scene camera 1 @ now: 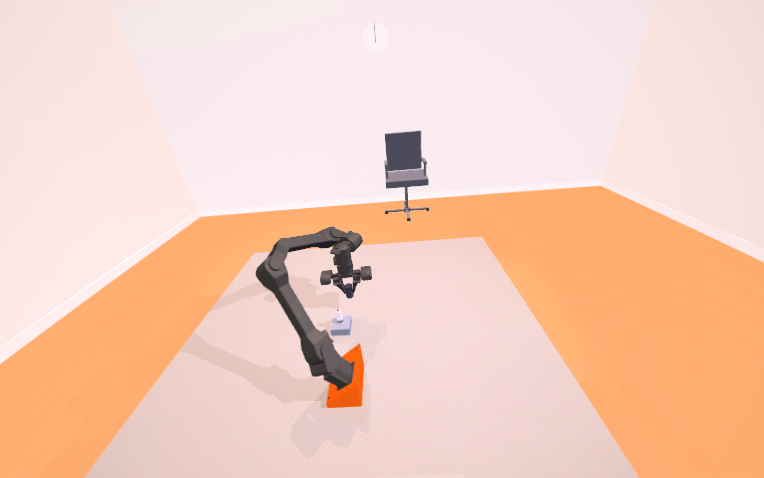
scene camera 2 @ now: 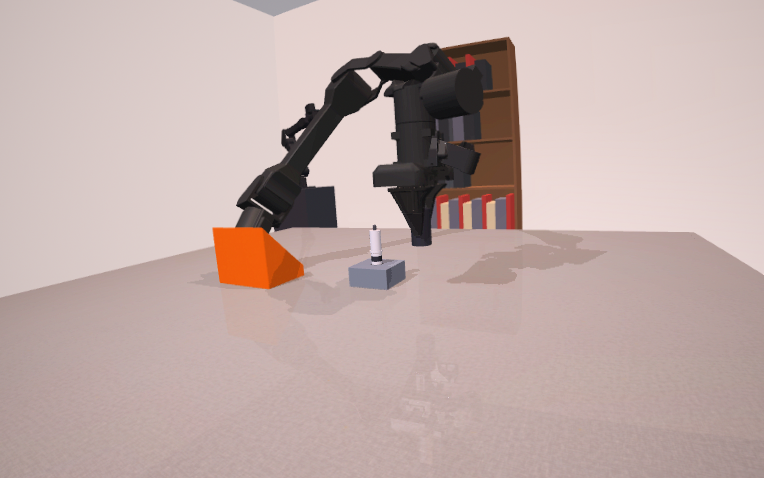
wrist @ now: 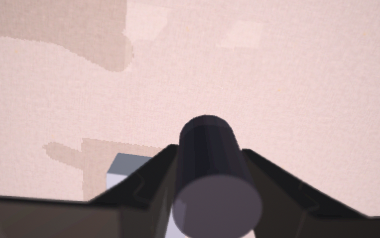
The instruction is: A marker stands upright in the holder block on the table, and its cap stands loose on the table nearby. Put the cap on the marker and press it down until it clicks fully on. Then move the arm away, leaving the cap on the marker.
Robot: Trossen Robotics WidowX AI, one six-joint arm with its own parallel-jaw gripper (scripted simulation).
Labels:
My gripper carries a dark cylindrical cap.

